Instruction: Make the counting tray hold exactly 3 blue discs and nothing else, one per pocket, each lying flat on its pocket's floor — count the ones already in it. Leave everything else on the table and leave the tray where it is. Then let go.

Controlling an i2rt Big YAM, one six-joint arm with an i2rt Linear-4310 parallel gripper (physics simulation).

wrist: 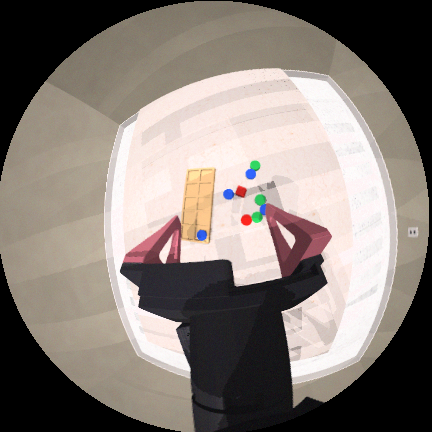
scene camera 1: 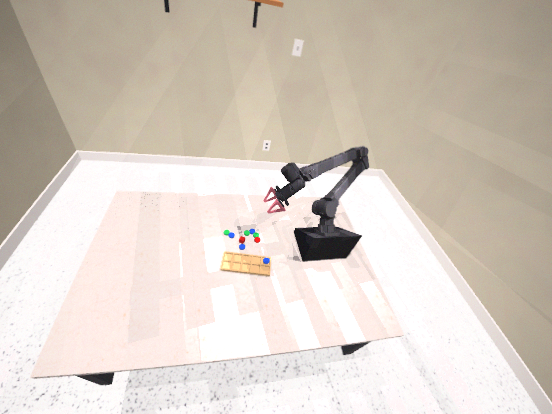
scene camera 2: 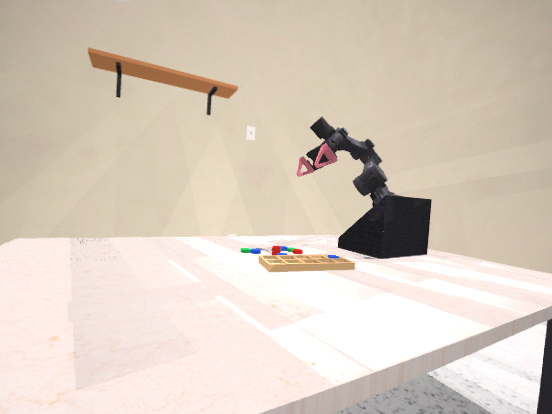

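Note:
The wooden counting tray (scene camera 1: 245, 273) (scene camera 2: 310, 267) (wrist: 212, 200) has two rows of pockets. One blue disc (scene camera 1: 266, 260) (scene camera 2: 333, 256) (wrist: 201, 235) is in its corner pocket at the arm-base end; whether it lies flat is too small to tell. Three blue discs lie on the table: one (scene camera 1: 242, 246) (scene camera 2: 282, 254) (wrist: 228, 194) near the tray, one (scene camera 1: 231, 235) (scene camera 2: 256, 251) (wrist: 251, 174) beside a green disc, and one (scene camera 1: 252, 231) (wrist: 263, 209) between two green discs, partly hidden by a finger in the wrist view. My gripper (scene camera 1: 266, 206) (scene camera 2: 306, 171) (wrist: 222, 213) is open and empty, high above the table.
Green discs (scene camera 1: 226, 232) (scene camera 1: 246, 233) (scene camera 1: 256, 235), a red disc (scene camera 1: 257, 240) (scene camera 2: 298, 251) (wrist: 246, 220) and a red cube (scene camera 1: 242, 239) (scene camera 2: 276, 250) (wrist: 241, 191) lie behind the tray. The black arm base (scene camera 1: 327, 246) (scene camera 2: 404, 227) stands to the right.

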